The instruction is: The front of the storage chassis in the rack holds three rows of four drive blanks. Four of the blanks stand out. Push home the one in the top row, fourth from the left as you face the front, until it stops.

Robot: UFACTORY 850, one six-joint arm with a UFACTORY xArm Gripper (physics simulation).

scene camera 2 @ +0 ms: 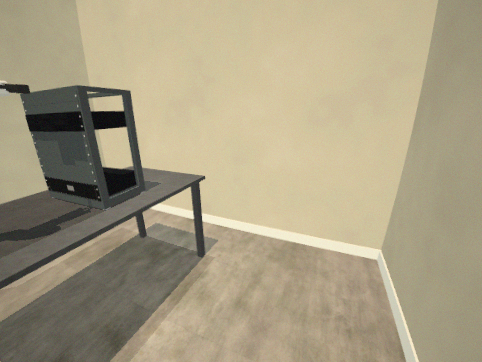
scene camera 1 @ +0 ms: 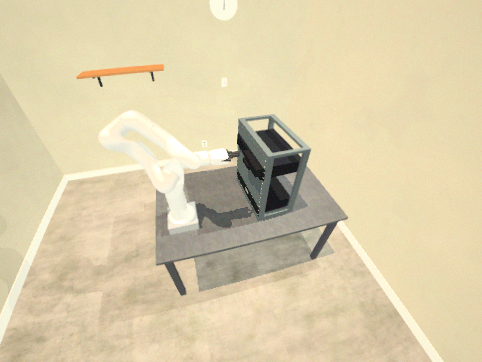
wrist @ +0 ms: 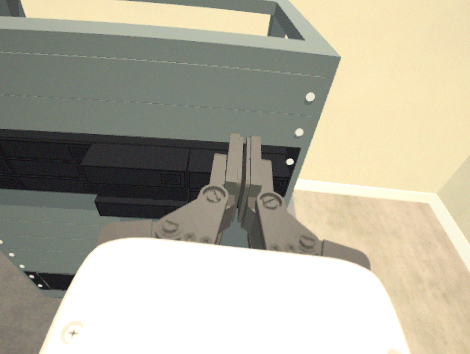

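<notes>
The storage chassis (scene camera 1: 243, 145) (scene camera 2: 55, 122) (wrist: 45, 135) is a black band across the grey rack (scene camera 1: 267, 185) (scene camera 2: 96, 155) (wrist: 320, 47). In the wrist view, the top-row fourth blank (wrist: 202, 161) is at the right end, partly hidden behind the fingers; its top face shows, so it stands out. The top-row third blank (wrist: 135, 167) beside it also stands out, as does a lower blank (wrist: 137, 206) in the third column. My gripper (scene camera 1: 238, 154) (scene camera 2: 28, 89) (wrist: 241, 154) is shut and empty, its tips close to the rack front, overlapping the fourth blank in view. Contact cannot be told.
The rack stands on a dark table (scene camera 1: 215, 240) (scene camera 2: 170, 177), with the arm's base (scene camera 1: 183, 220) at its other end. Grey panels lie above and below the chassis. Another black unit (scene camera 2: 60, 187) (wrist: 55, 281) sits low in the rack. An orange shelf (scene camera 1: 120, 71) hangs on the wall.
</notes>
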